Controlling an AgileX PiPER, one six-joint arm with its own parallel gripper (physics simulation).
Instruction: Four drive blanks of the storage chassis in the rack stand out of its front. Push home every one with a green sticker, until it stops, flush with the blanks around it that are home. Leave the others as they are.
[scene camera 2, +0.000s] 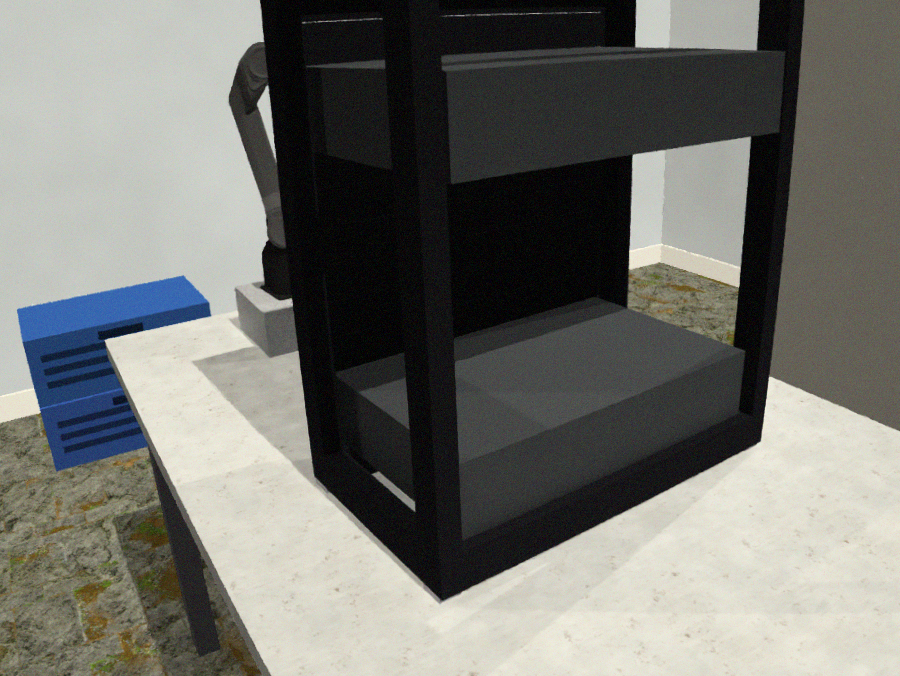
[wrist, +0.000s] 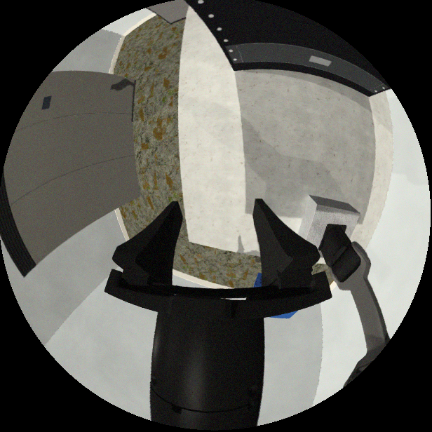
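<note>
The black rack stands on the table; scene camera 2 sees it from behind and the side, and the wrist view shows part of its front at the upper right. It holds an upper dark grey unit and a lower dark grey unit. The drive blanks and their green stickers do not show in either view. My gripper is open, with its fingers wide apart and nothing between them, in front of the rack and above the table. It is hidden behind the rack in scene camera 2.
The pale table carries the arm's light grey base block. Blue boxes stand beyond the table's edge. A large grey-brown cabinet stands on the floor beside the table.
</note>
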